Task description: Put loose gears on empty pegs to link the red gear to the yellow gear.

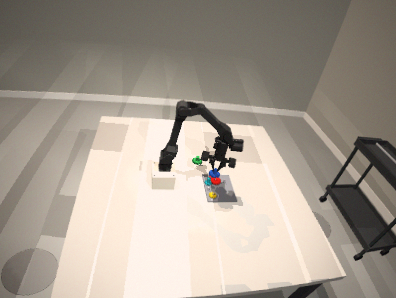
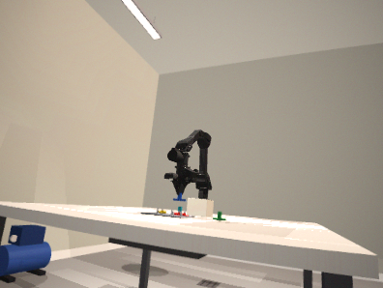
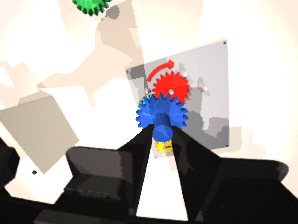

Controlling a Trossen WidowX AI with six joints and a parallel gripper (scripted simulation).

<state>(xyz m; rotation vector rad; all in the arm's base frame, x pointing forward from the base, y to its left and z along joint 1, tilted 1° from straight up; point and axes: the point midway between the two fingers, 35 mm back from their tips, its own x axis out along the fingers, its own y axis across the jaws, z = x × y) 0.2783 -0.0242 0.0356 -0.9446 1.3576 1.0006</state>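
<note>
My gripper tip is 80 mm above the cyan gear and 20 mm past it. The rest, counted from my gripper tip: red gear 90 mm below, 20 mm to the left, 20 mm ahead; blue gear 10 mm below; red arrow 100 mm below, 50 mm to the left, 10 mm ahead.
</note>
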